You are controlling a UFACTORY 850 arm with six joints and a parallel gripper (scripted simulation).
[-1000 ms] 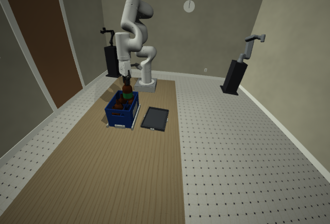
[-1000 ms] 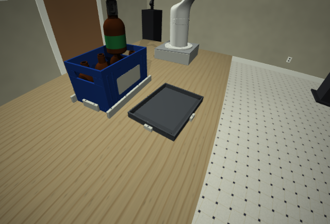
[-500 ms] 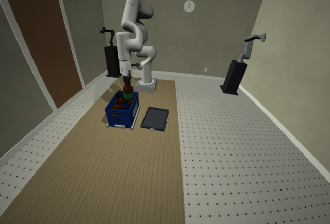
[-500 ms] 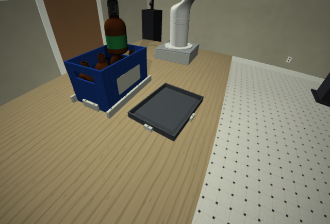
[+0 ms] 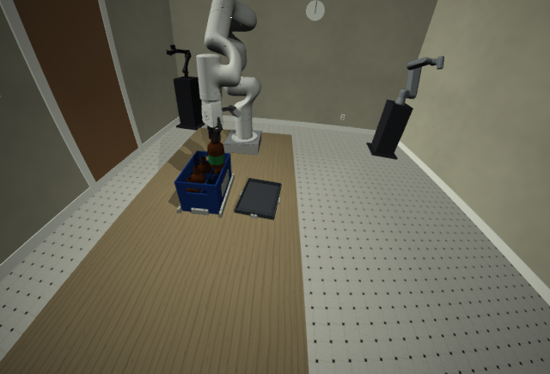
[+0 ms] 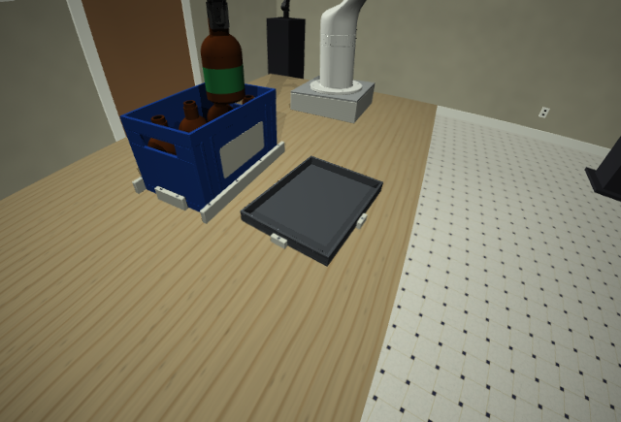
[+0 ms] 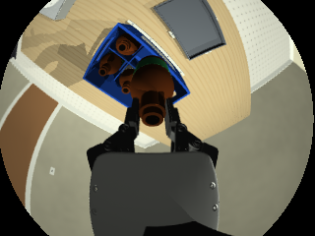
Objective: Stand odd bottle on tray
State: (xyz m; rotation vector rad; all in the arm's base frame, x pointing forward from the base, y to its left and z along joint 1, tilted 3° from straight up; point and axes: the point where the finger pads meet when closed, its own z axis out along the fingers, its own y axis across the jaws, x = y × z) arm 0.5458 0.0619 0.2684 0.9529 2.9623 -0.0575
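My hand is 70 mm above the bottle. Also, from my hand: dark grey tray 30 mm behind, 210 mm to the left, 320 mm below; blue crate 10 mm ahead, 60 mm to the right, 250 mm below.
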